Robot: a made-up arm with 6 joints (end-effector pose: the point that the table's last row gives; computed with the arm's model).
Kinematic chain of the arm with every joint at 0, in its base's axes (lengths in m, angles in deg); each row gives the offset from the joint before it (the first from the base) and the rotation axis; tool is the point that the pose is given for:
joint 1: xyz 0 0 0.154 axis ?
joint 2: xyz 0 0 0 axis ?
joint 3: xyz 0 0 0.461 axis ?
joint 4: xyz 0 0 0 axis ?
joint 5: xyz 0.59 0 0 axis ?
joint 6: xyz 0 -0.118 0 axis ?
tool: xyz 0 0 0
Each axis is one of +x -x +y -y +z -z.
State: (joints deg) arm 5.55 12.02 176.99 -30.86 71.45 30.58
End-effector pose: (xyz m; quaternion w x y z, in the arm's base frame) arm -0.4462 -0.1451 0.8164 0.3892 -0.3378 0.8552 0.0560
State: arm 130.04 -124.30 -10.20 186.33 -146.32 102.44
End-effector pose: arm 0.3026 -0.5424 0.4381 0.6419 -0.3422 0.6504 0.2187
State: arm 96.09 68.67 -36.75 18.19 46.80 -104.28
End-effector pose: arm 0.0788 0.3182 -0.2569 0.5871 0.1282 0.7675 0.2231
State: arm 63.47 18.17 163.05 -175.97 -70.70 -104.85
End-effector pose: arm -0.2545 -0.2463 0.9382 0.0937 0.5293 -0.5442 -0.6441
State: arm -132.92 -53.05 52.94 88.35 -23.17 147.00
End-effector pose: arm 0.4363 0.4742 0.9658 0.6344 -0.1898 -0.7379 0.1302
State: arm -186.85 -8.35 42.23 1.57 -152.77 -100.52
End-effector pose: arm -0.2890 0.1535 1.0679 0.6297 -0.4573 0.5129 0.3624
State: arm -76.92 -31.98 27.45 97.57 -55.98 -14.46
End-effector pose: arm 0.0050 0.0472 1.1125 0.1604 -0.3093 0.1184 -0.9298
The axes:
joint 1: +z
joint 2: +y
joint 3: -y
joint 4: -x
joint 5: -y
joint 6: -x

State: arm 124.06 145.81 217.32 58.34 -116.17 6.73
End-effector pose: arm -0.1452 0.3254 0.3641 0.7906 -0.3247 0.1556 0.4953
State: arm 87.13 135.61 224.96 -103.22 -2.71 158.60
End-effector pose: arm -0.0047 0.4448 0.4132 0.6646 0.1881 -0.6953 0.1989
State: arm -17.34 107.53 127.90 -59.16 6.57 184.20
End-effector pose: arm 0.9632 -0.3641 0.1255 0.4227 -0.8611 0.0789 -0.2714
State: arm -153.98 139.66 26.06 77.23 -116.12 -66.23
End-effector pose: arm -0.1621 -0.0501 -0.7841 0.3738 -0.4132 -0.8160 0.1538
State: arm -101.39 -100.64 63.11 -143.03 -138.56 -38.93
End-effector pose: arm 0.2898 0.9613 0.3021 0.7118 -0.3633 0.5816 -0.1521
